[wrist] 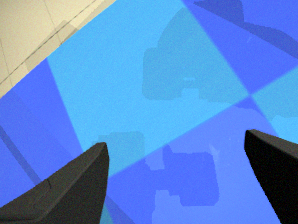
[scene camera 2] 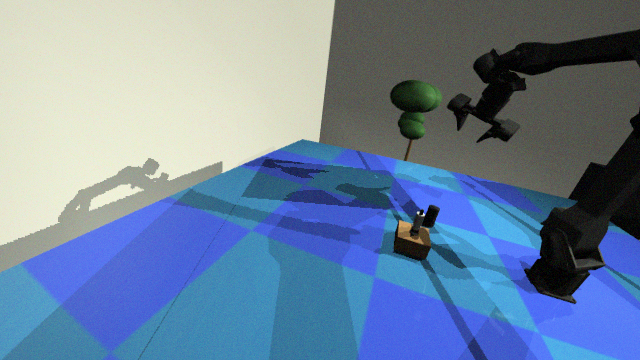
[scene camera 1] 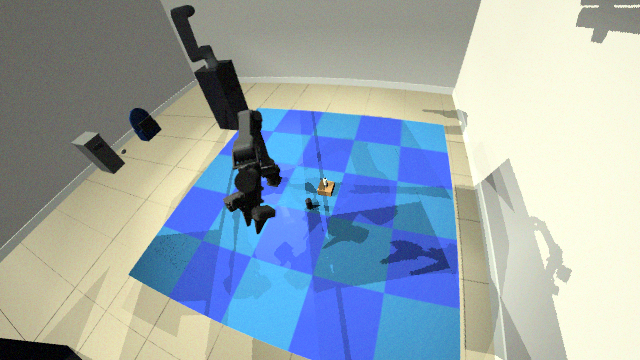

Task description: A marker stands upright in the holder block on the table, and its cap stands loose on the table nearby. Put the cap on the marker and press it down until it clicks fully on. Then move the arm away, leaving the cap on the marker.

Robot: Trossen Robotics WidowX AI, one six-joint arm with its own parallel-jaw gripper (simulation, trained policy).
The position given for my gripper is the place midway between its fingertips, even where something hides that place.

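Gripper visibility: my gripper (scene camera 2: 467,136) appears also in scene camera 1 (scene camera 1: 253,230) and in the wrist view (wrist: 176,145).
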